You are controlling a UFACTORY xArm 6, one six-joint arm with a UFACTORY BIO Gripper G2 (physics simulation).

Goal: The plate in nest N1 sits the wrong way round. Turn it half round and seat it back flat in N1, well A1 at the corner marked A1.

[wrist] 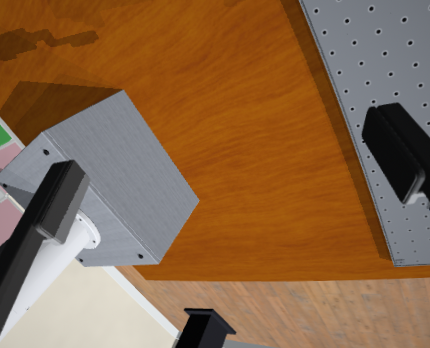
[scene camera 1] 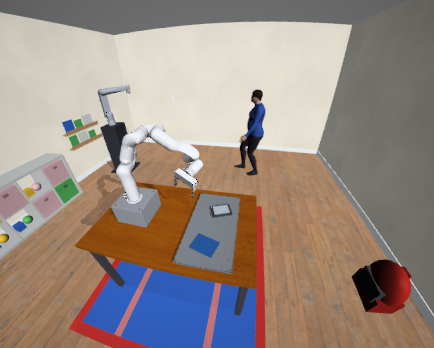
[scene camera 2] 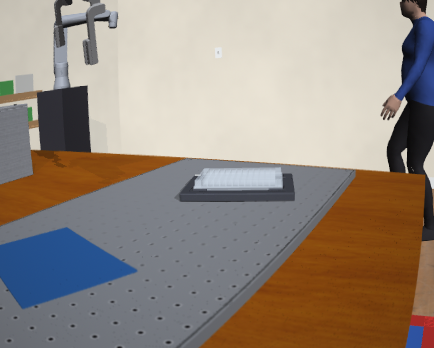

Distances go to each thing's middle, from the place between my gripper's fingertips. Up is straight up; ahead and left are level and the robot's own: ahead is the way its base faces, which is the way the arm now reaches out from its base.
I see the clear well plate (scene camera 2: 213, 179) 270 mm ahead of my hand, 60 mm to the left of it and 220 mm below it.
